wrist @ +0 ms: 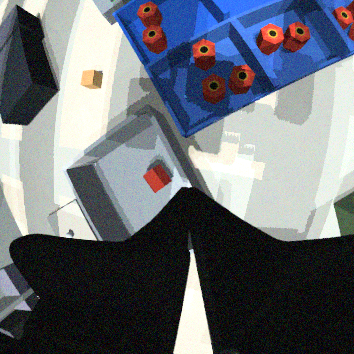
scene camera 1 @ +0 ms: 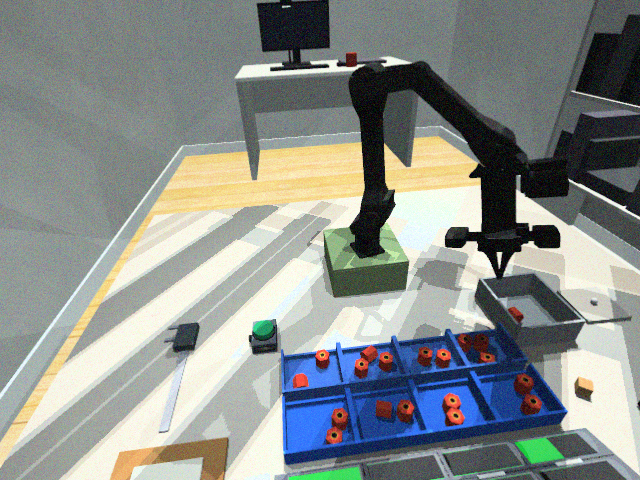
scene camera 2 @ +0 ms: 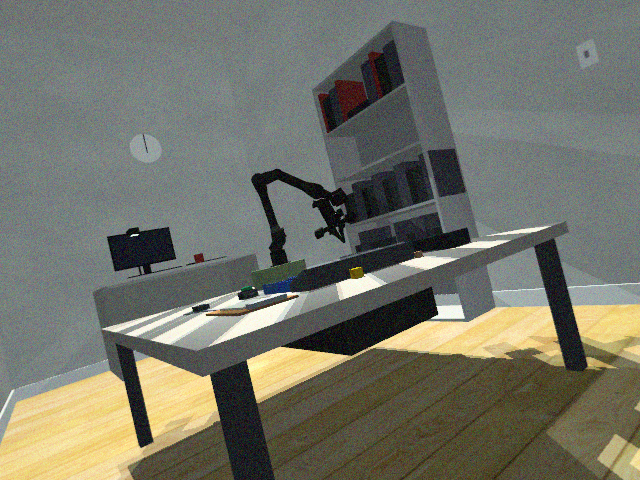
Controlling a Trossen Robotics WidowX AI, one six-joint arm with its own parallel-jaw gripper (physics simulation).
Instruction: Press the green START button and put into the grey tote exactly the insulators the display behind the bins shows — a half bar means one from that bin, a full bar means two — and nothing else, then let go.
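Places are measured from the arm's base along level axes (x ahead, y left, z up), in centimetres.
Pixels of known places: gripper, fingertip midpoint: [wrist: 187, 194] [scene camera 1: 499, 278] [scene camera 2: 344, 242]; arm's base, origin of the base link: [scene camera 1: 367, 248] [scene camera 2: 280, 264].
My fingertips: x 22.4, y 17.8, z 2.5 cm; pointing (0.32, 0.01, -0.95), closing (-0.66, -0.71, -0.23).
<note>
For each thing: its top centre in the pictures, then the offset to it from my fingertips. "pt": a spot on its surface instead.
- grey tote, middle of its top: [wrist: 129, 202] [scene camera 1: 528, 297] [scene camera 2: 361, 252] dy +7.0, dx +2.1, dz -5.5 cm
- red insulator, middle of its top: [wrist: 153, 180] [scene camera 1: 515, 311] dy +4.3, dx +2.5, dz -8.0 cm
- display, surface spot: [scene camera 1: 480, 461] pt dy -22.5, dx +23.8, dz -6.3 cm
- green START button, middle of its top: [scene camera 1: 262, 326] [scene camera 2: 246, 286] dy -45.7, dx -10.7, dz -6.8 cm
- small wooden cube, middle of its top: [wrist: 86, 76] [scene camera 1: 585, 383] dy +3.3, dx +19.1, dz -8.9 cm
- caliper, middle of its top: [scene camera 1: 169, 364] [scene camera 2: 203, 306] dy -63.9, dx -9.6, dz -9.0 cm
- brown-edged board, surface spot: [scene camera 1: 212, 454] pt dy -57.4, dx +8.7, dz -10.3 cm
- yellow block, middle of its top: [scene camera 2: 355, 268] dy -38.8, dx +33.2, dz -8.2 cm
My gripper [scene camera 1: 499, 275] [scene camera 2: 343, 240] [wrist: 187, 194] is shut and empty, above the back rim of the grey tote [scene camera 1: 550, 332] [wrist: 84, 192] in scene camera 1. One red insulator [scene camera 1: 515, 313] [wrist: 157, 178] lies on its side on the tote floor. The blue bins [scene camera 1: 423, 440] [wrist: 227, 115] form two rows and hold red insulators, two or three per compartment. The display [scene camera 1: 480, 461] shows two green half bars, one at left [scene camera 1: 325, 473] and one at right [scene camera 1: 539, 450]; its near part is cut off. The green START button [scene camera 1: 263, 329] [scene camera 2: 247, 289] stands left of the bins.
A small wooden cube [scene camera 1: 584, 386] [wrist: 92, 79] lies right of the bins. A flat lid with a knob [scene camera 1: 593, 301] [wrist: 70, 233] lies beside the tote. A caliper [scene camera 1: 187, 336] and a brown-edged board [scene camera 1: 212, 454] are at left. A yellow block [scene camera 2: 356, 272] shows in scene camera 2.
</note>
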